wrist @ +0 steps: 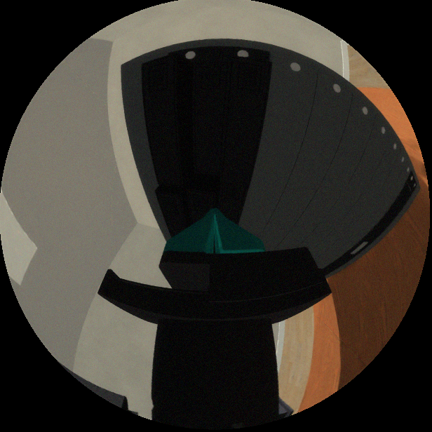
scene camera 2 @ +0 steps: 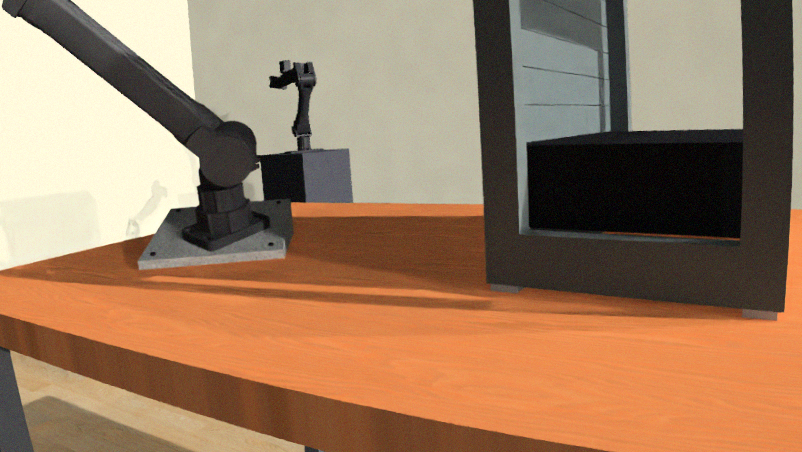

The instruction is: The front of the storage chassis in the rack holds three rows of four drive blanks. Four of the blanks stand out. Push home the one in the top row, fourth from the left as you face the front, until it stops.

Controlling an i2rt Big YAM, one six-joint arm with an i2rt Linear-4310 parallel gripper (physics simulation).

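Where they show: arm's base at its link origin: [scene camera 2: 226, 232].
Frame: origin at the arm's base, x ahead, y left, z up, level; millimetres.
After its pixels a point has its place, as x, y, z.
Note:
My gripper [wrist: 214, 213] is shut and empty, its teal fingertips together in the wrist view. It is outside scene camera 2's view. The rack [scene camera 2: 497, 168] {490, 1, 99} [wrist: 132, 100] stands on the table. In the wrist view the fingertips overlap the near part of a dark recess [wrist: 210, 115] between the rack's edge and grey panels [wrist: 295, 150]; the gap in depth cannot be told. A dark boxy shape [wrist: 187, 202] shows faintly in the recess. The drive blanks cannot be made out, and which of them stand out cannot be told.
A black box [scene camera 2: 634, 188] {619, 46, 76} sits low in the rack. The arm's base plate [scene camera 2: 168, 247] {-32, -89, -9} is on the wooden table [scene camera 2: 393, 359] {505, -199, -33}, left of the rack. A small arm [scene camera 2: 303, 106] stands on a pedestal [scene camera 2: 328, 174] behind. Round light spots [wrist: 295, 66] line one rack edge.

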